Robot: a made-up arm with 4 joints. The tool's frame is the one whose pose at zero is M.
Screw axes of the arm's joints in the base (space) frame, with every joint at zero. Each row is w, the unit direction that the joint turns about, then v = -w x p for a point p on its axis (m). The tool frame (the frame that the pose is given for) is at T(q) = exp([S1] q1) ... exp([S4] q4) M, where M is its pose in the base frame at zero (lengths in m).
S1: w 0 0 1 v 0.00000 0.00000 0.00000
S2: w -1 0 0 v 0.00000 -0.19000 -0.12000
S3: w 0 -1 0 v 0.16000 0.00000 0.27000
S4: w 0 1 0 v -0.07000 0.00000 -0.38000
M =
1 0 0 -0.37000
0 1 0 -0.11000
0 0 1 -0.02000
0 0 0 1
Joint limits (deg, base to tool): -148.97..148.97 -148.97..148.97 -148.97..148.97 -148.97..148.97
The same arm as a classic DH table. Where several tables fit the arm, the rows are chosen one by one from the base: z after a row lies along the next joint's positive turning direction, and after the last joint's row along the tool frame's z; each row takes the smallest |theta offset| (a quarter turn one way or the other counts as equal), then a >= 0, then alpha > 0; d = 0 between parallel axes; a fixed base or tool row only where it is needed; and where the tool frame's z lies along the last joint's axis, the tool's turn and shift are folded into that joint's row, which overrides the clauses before.
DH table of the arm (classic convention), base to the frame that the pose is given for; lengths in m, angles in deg. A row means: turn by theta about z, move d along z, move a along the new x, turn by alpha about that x. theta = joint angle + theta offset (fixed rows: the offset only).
joint 1: a 0.12, alpha 90, d 0.19, theta offset -90
joint 2: a 0.03, alpha -90, d 0.27, theta offset -90
joint 3: a 0.1421, alpha 180, d 0, theta offset -50.71
joint 4: a -0.01, alpha -90, d 0.01, theta offset 39.29
tool (fixed): a 0, alpha 0, d -0.09, theta offset 180
Joint limits (deg, base to tool): -148.97..148.97 -148.97..148.97 -148.97..148.97 -148.97..148.97

